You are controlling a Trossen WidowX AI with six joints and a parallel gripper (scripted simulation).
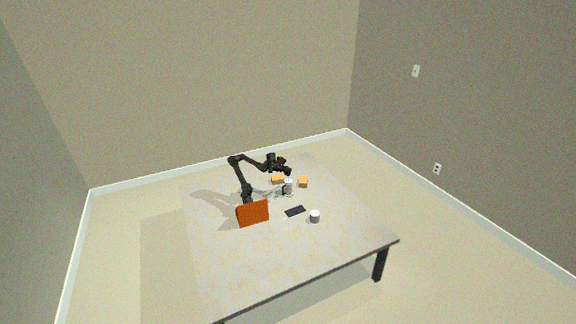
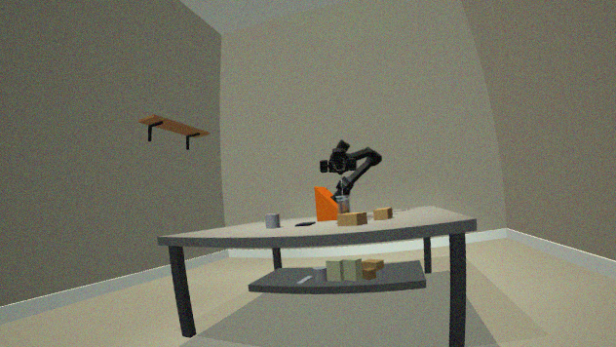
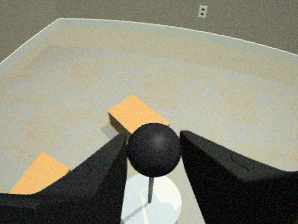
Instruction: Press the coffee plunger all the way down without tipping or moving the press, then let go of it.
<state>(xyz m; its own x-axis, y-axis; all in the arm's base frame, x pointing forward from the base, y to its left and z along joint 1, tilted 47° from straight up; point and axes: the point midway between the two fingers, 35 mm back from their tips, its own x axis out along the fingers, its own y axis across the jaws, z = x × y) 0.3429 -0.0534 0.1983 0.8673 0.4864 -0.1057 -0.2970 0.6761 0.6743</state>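
The coffee press is 20 mm behind my gripper tip, 10 mm to the right of it and 130 mm below it. Also, from my gripper tip: dark flat pad (50 mm behind, 220 mm to the right, 250 mm below).
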